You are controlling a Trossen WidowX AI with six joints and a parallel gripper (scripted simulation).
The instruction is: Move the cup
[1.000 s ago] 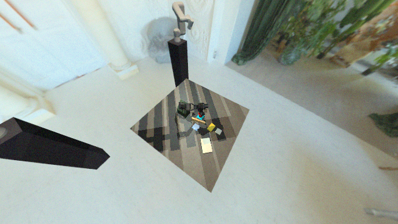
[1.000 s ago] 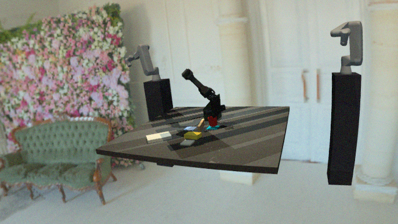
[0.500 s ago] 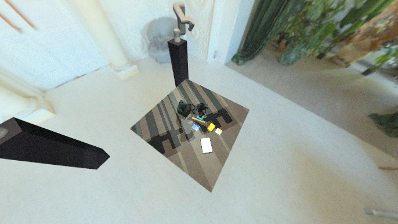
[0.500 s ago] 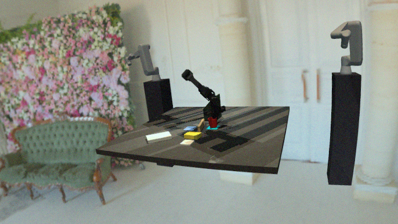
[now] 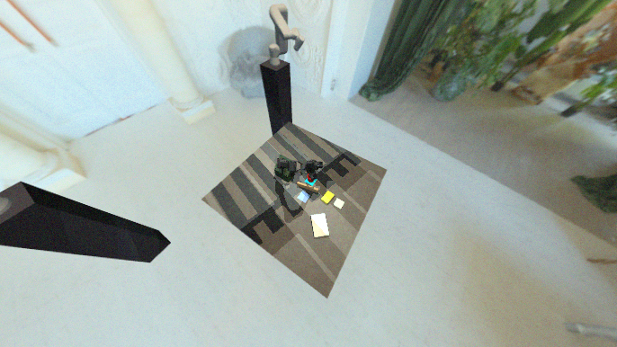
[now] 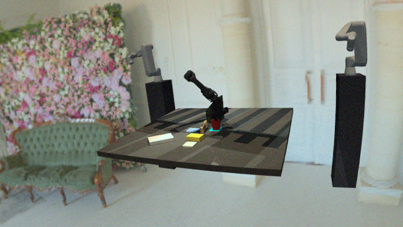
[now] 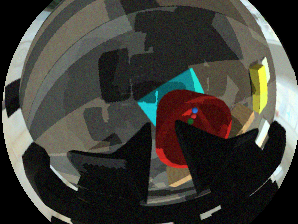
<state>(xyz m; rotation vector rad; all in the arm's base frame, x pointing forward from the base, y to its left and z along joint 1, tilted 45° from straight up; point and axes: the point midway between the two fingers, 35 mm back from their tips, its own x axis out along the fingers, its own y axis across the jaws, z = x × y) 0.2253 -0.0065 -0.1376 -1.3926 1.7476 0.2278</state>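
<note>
My gripper tip is now 2 cm short of the red cup and 2 cm to the left of it. From my gripper tip the other things lie so: pale blue pad: 7 cm ahead, 20 cm to the right, 5 cm below; then cyan pad: 3 cm ahead, 2 cm to the right, 5 cm below; then wooden bar: 5 cm ahead, 11 cm to the right, 3 cm below.
</note>
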